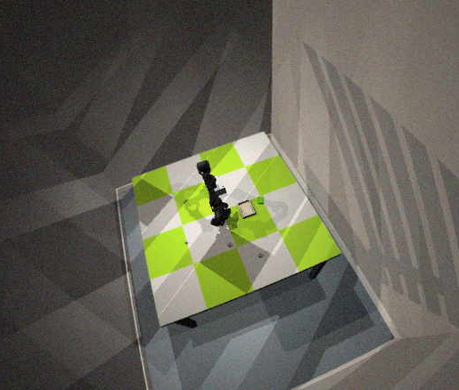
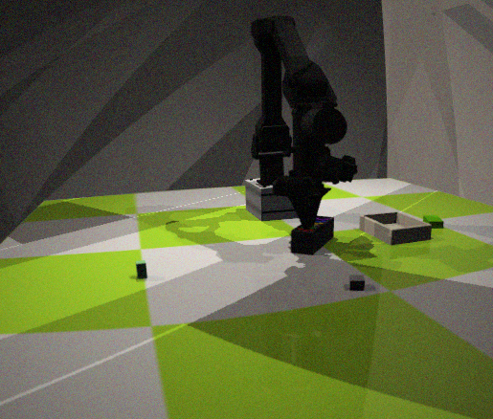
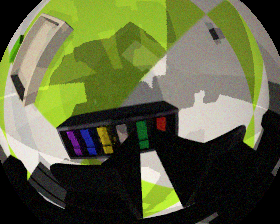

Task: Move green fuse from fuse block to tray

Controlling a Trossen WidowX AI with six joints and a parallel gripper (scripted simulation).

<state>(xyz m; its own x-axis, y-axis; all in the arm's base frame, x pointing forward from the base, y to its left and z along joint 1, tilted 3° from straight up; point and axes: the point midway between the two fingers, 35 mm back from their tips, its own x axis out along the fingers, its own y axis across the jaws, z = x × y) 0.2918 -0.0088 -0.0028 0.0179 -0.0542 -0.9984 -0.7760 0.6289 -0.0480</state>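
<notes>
Right now my gripper tip is 10 mm above the green fuse. Also, from my gripper tip: tray: 30 mm behind, 200 mm to the left, 30 mm below.
</notes>
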